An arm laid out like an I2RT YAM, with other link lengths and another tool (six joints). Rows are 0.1 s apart.
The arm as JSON. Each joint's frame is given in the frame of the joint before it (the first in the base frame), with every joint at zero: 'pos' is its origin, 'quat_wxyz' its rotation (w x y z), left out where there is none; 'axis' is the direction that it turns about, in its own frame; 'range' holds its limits. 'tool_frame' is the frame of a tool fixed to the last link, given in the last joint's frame.
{
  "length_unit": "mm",
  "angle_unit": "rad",
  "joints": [
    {
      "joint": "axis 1",
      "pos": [
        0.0,
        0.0,
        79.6
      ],
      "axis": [
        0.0,
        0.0,
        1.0
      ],
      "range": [
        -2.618,
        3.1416
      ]
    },
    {
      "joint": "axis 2",
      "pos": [
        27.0,
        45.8,
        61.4
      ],
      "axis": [
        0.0,
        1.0,
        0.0
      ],
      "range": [
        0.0,
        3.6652
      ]
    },
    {
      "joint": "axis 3",
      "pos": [
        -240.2,
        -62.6,
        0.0
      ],
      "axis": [
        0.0,
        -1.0,
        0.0
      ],
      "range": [
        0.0,
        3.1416
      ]
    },
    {
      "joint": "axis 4",
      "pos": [
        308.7,
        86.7,
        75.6
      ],
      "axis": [
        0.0,
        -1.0,
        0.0
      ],
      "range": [
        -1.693,
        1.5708
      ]
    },
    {
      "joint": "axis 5",
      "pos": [
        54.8,
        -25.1,
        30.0
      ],
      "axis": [
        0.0,
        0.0,
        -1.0
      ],
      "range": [
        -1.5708,
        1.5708
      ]
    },
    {
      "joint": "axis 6",
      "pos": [
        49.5,
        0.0,
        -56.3
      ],
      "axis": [
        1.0,
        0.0,
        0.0
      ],
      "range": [
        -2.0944,
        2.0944
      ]
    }
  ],
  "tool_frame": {
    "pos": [
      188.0,
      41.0,
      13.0
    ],
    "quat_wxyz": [
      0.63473,
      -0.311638,
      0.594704,
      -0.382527
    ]
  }
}
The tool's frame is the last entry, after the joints.
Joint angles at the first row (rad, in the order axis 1, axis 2, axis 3, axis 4, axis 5, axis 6):
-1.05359 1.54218 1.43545 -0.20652 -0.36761 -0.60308
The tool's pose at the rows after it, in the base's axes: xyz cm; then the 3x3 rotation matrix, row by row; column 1 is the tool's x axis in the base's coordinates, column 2 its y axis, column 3 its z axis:
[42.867, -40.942, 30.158], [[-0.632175, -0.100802, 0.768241], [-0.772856, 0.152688, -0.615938], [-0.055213, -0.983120, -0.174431]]
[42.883, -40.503, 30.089], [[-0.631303, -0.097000, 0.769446], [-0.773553, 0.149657, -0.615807], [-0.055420, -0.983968, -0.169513]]
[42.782, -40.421, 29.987], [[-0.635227, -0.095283, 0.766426], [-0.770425, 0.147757, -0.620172], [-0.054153, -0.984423, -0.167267]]
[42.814, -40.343, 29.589], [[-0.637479, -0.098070, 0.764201], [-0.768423, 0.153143, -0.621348], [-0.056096, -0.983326, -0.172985]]
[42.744, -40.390, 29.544], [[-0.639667, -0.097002, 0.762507], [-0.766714, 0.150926, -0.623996], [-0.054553, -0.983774, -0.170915]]
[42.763, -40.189, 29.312], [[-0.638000, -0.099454, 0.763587], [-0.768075, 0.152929, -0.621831], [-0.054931, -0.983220, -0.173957]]
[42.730, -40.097, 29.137], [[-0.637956, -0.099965, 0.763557], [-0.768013, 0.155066, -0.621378], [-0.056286, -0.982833, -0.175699]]
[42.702, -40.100, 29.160], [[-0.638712, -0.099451, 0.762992], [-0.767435, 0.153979, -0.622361], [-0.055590, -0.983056, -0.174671]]
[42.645, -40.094, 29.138], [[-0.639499, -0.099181, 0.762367], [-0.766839, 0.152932, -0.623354], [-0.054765, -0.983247, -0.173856]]
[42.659, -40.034, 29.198], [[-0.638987, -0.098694, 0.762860], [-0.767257, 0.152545, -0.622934], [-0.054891, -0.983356, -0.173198]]
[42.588, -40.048, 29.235], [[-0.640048, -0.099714, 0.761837], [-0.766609, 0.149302, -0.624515], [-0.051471, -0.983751, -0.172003]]
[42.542, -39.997, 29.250], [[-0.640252, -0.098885, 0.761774], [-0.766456, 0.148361, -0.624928], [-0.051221, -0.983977, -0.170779]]
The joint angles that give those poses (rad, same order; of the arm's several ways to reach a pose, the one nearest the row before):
-1.04937 1.52205 1.40102 -0.19028 -0.36361 -0.59908
-1.04394 1.50464 1.37779 -0.17862 -0.35984 -0.59560
-1.04239 1.49521 1.36373 -0.17081 -0.35333 -0.59386
-1.03912 1.49410 1.35474 -0.16845 -0.34758 -0.59211
-1.03971 1.49115 1.34891 -0.16306 -0.34516 -0.59212
-1.03759 1.48683 1.34013 -0.16190 -0.34515 -0.59289
-1.03728 1.48344 1.33276 -0.15980 -0.34515 -0.59213
-1.03738 1.48184 1.33118 -0.15860 -0.34419 -0.59214
-1.03798 1.47915 1.32737 -0.15654 -0.34362 -0.59250
-1.03722 1.47760 1.32723 -0.15723 -0.34360 -0.59211
-1.03782 1.47495 1.32535 -0.15656 -0.34208 -0.59473
-1.03806 1.47128 1.32139 -0.15494 -0.34206 -0.59452

